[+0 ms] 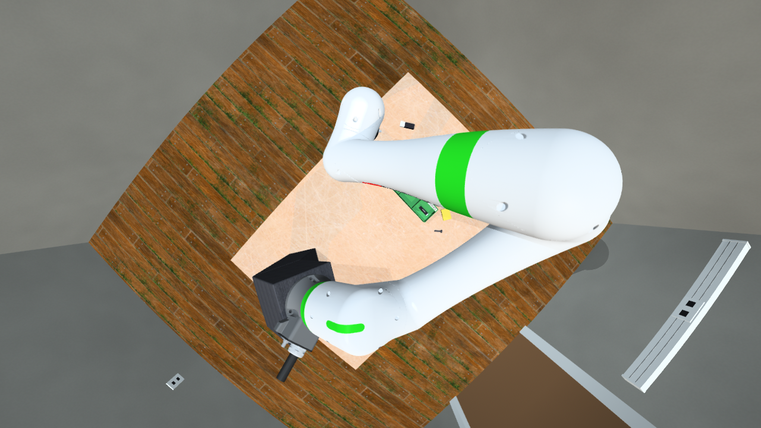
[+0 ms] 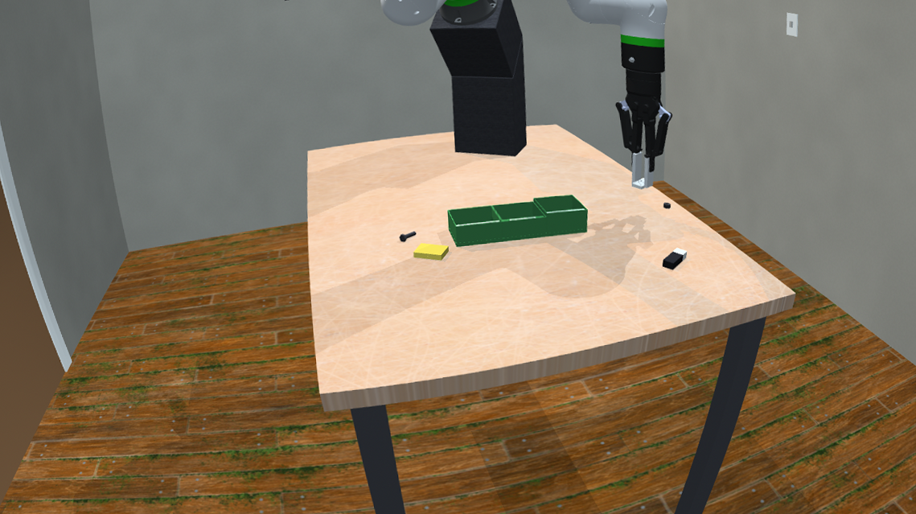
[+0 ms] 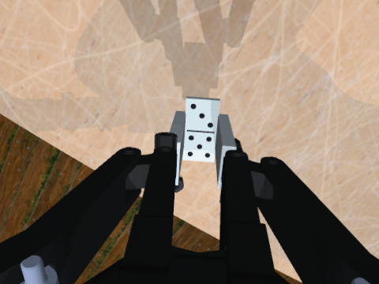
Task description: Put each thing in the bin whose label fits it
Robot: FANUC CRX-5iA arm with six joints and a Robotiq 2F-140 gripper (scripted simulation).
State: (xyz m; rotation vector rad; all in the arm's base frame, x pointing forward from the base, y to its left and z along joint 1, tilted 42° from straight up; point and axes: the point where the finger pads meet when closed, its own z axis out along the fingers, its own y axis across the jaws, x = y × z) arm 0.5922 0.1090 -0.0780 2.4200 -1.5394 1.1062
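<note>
The green three-part bin lies 60 mm behind my hand, 270 mm to the right of it and 80 mm below it. Round my hand: small black round piece: 90 mm to the left, 100 mm below; then black-and-white eraser: 200 mm ahead, 90 mm to the right, 90 mm below; then white domino: 30 mm below.
</note>
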